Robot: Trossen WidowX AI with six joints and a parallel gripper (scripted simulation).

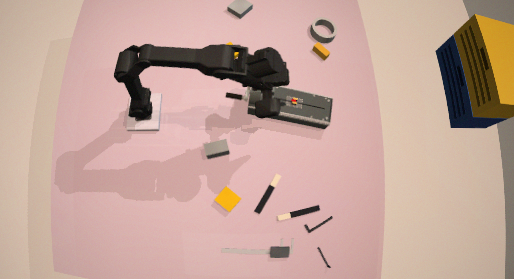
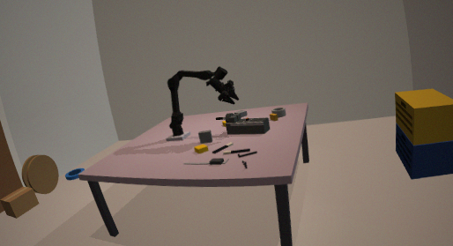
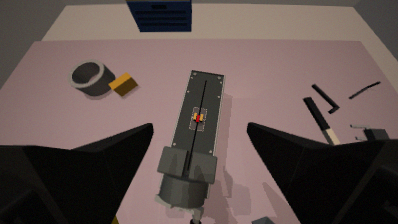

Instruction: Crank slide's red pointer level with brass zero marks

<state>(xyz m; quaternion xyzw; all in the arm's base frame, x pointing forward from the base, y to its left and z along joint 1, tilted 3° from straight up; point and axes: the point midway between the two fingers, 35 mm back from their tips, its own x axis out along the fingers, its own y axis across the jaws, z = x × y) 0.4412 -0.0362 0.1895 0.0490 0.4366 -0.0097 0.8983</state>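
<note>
The dark crank handle lies 140 mm behind my gripper tip, 100 mm below it and 20 mm to the left of it. Round my gripper tip: orange block 210 mm to the left, 190 mm ahead, 180 mm below; then red pointer 120 mm below, 40 mm ahead.
</note>
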